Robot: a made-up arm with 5 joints.
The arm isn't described. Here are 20 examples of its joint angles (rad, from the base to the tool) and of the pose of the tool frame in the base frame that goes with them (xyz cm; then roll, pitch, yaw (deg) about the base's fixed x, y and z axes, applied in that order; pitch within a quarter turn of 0, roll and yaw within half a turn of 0).
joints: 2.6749 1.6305 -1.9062 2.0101 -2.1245
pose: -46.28 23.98 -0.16 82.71 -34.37 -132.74
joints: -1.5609 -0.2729 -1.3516 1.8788 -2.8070
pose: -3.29 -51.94 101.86 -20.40 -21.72 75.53
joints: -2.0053 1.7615 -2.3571 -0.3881 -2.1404
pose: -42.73 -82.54 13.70 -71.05 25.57 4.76
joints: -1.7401 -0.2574 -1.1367 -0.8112 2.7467
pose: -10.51 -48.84 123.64 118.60 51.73 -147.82
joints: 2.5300 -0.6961 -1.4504 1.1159 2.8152
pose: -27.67 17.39 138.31 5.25 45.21 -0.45
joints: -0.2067 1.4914 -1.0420 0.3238 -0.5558
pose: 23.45 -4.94 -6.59 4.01 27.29 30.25
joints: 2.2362 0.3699 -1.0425 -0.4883 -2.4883
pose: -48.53 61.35 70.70 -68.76 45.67 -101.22
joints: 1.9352 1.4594 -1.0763 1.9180 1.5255
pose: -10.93 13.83 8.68 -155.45 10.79 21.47
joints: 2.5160 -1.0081 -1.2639 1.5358 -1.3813
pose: -12.35 8.38 126.17 -66.81 -9.49 -124.96
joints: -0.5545 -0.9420 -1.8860 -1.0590 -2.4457
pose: -39.45 20.55 143.81 130.08 -27.06 7.63
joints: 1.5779 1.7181 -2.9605 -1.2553 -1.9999
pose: -1.17 88.54 59.69 -169.48 23.62 160.43
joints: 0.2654 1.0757 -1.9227 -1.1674 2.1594
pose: 83.59 24.89 67.48 90.73 29.06 -69.27
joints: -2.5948 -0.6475 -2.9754 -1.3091 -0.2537
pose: 52.86 31.64 126.08 19.99 61.92 -103.64
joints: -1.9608 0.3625 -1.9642 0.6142 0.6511
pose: -31.86 -80.08 110.95 20.35 -50.62 -168.72
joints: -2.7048 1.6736 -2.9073 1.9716 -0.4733
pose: -80.11 -37.56 30.38 -0.26 27.78 -118.30
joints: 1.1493 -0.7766 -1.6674 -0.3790 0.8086
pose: -8.19 -5.21 156.15 143.84 -6.18 -73.07
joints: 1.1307 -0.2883 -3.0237 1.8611 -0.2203
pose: -8.89 -10.27 154.90 -115.45 -72.41 158.31
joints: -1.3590 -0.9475 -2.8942 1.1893 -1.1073
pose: -18.04 69.29 135.97 -178.20 -3.06 34.65
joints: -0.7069 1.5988 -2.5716 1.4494 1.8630
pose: 68.95 -58.13 18.17 -51.53 -12.09 -137.37
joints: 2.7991 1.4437 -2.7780 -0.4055 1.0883
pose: -99.68 30.95 71.67 81.80 -30.41 55.55
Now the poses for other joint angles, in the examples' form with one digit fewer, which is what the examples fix.
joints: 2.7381 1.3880 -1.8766 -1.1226 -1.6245
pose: -81.6 35.3 33.1 -115.4 8.4 -105.8
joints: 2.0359 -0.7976 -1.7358 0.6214 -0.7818
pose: -3.9 2.3 153.6 -143.9 -33.9 -129.3
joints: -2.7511 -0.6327 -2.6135 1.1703 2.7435
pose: 26.2 11.3 163.4 108.5 56.2 145.9
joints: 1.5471 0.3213 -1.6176 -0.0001 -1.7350
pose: 1.3 84.1 101.2 -96.3 11.7 -169.9
